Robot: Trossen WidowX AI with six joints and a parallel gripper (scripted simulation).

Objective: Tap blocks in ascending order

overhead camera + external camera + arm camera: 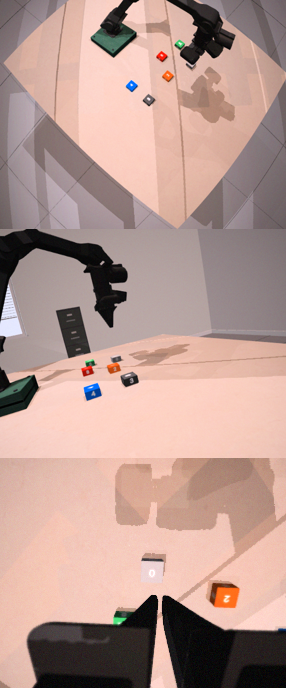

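Right now my gripper tip is 4 cm past the orange block, 11 cm to the left of it and 12 cm above it. The rest, counted from my gripper tip: grey block (1 cm behind, 12 cm below); then red block (12 cm behind, 6 cm to the right, 12 cm below); then green block (10 cm behind, 4 cm to the left, 12 cm below).
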